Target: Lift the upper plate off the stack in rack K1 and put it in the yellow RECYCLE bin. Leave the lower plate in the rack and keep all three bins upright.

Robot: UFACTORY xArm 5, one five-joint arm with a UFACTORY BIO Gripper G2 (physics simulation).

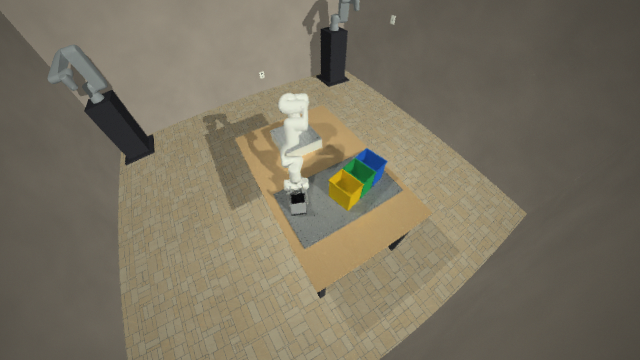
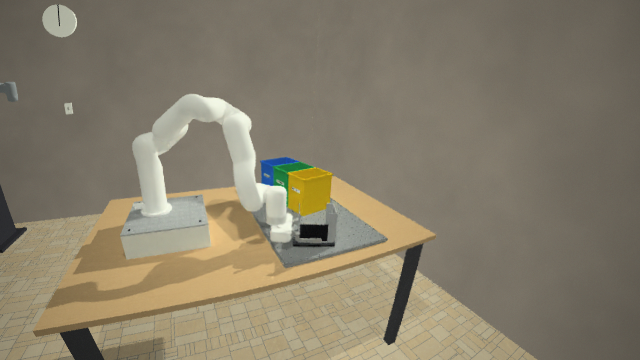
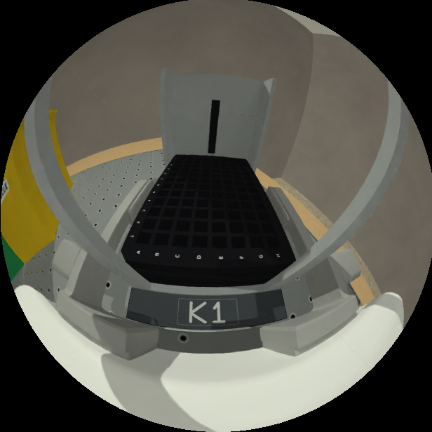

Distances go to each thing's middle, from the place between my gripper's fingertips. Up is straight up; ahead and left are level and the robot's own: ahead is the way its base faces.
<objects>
The yellow bin (image 2: pixel 311 188) lies 90 mm ahead of my hand, 300 mm to the left of it and 60 mm above it.
</objects>
